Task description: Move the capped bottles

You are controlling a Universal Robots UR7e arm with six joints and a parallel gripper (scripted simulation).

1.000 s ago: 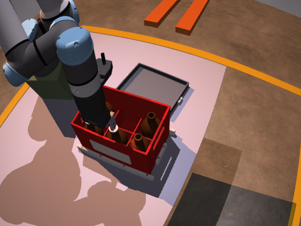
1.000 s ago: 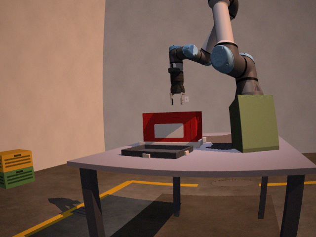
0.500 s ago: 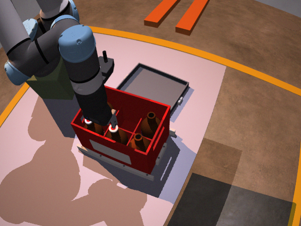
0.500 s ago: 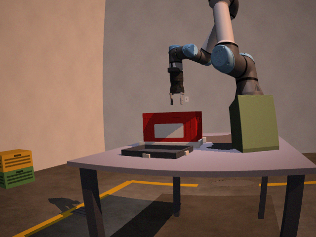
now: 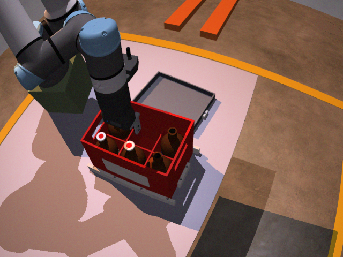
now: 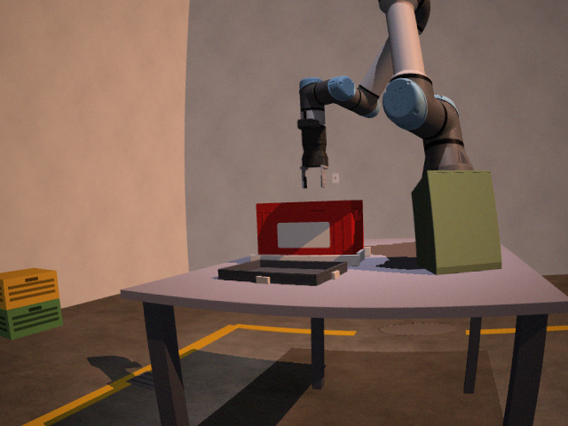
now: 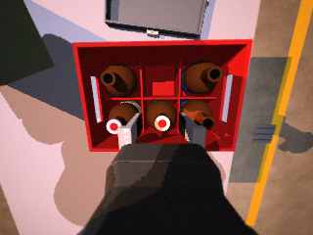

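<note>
The capped brown bottle lies 15 cm below my hand, 8 cm behind it and 4 cm to the right of it. From my hand the other things lie so: red crate 15 cm below, 2 cm to the left; then open bottle 15 cm below, 10 cm behind, 5 cm to the left; then dark tray 29 cm to the left, 22 cm below, 3 cm behind.
</note>
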